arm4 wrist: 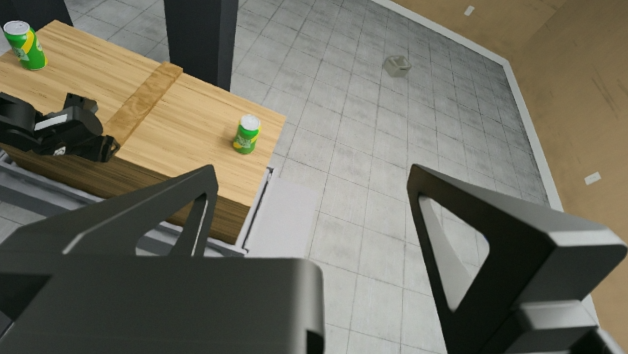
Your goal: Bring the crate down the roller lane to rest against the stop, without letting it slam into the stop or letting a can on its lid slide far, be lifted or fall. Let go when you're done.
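The large wooden crate (190, 145) fills the left of the view on the roller lane (40, 185), its right end close beside the lane's grey end bar (256, 212); whether they touch is unclear. A green can (246, 135) stands upright near the lid's right end. Another green can (26, 46) stands upright at the far left. A wooden strip (145, 102) crosses the lid between them. My arm4 gripper (312, 172) is open and empty, its left finger in front of the crate's near right corner. Part of another black arm (75, 130) reaches over the crate's near edge; which arm and its finger state are unclear.
A dark post (202, 40) stands behind the crate. A pale flat panel (287, 215) lies beyond the lane's end. A small grey object (397, 66) is on the tiled floor at the back. A brown wall (575, 90) with a white skirting runs along the right.
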